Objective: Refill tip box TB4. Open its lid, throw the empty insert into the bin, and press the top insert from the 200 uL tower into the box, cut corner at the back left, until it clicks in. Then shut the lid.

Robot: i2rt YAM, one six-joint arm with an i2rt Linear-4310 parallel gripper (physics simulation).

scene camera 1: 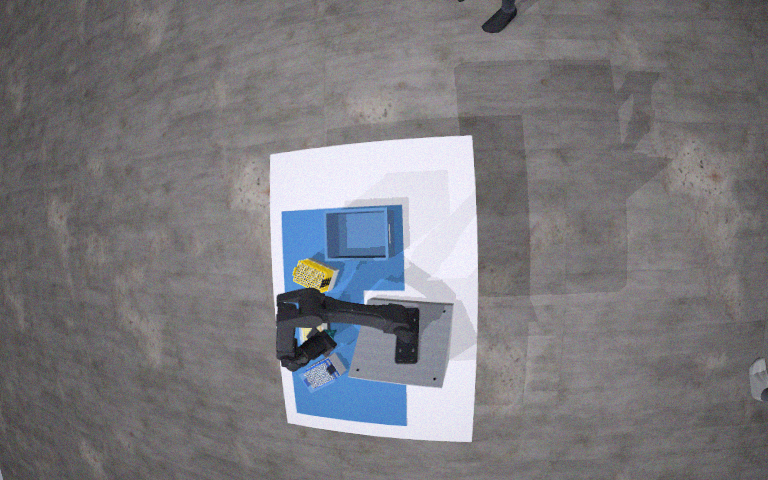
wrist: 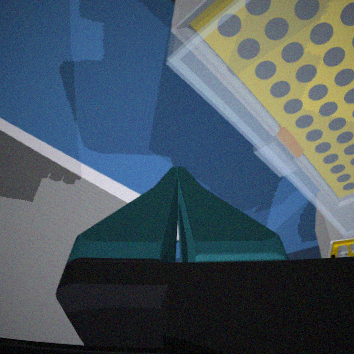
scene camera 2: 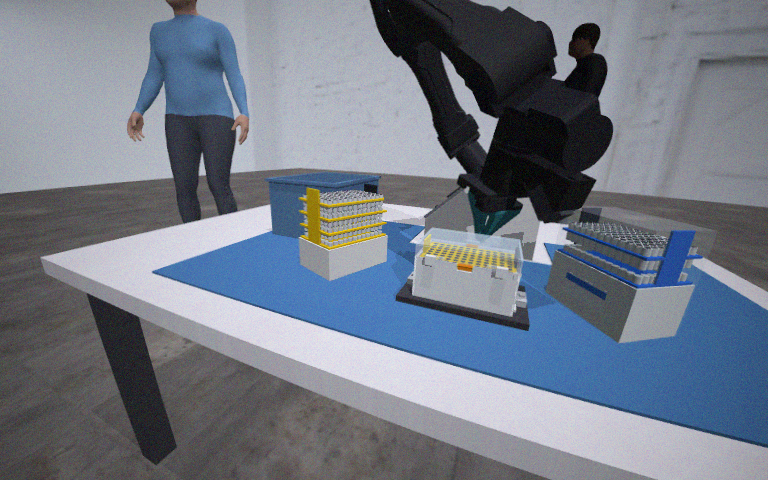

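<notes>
Tip box TB4 [scene camera 2: 464, 287] is a white box in the middle of the mat. Its clear lid [scene camera 2: 512, 244] [wrist: 240, 118] looks down over the yellow insert [scene camera 2: 470, 255] [wrist: 277, 62], whose holes show no tips. An orange latch [scene camera 2: 464, 267] is on the box side facing scene camera 2. The yellow tower [scene camera 1: 311, 274] [scene camera 2: 351, 221] [wrist: 341, 243], with several tip-filled inserts, stands left of the box in scene camera 2. My gripper [scene camera 1: 329, 334] [scene camera 2: 485, 233] [wrist: 177, 177] is shut with nothing between its teal fingertips, beside the box on the arm-base side. Whether it touches the lid is unclear.
The blue bin [scene camera 1: 331, 234] [scene camera 2: 291, 209] stands beyond the yellow tower. The blue tower [scene camera 1: 321, 373] [scene camera 2: 628, 254] stands on the box's other side, near the arm. A black holder [scene camera 2: 410, 300] lies under the box. The grey base plate [scene camera 1: 376, 362] carries the arm.
</notes>
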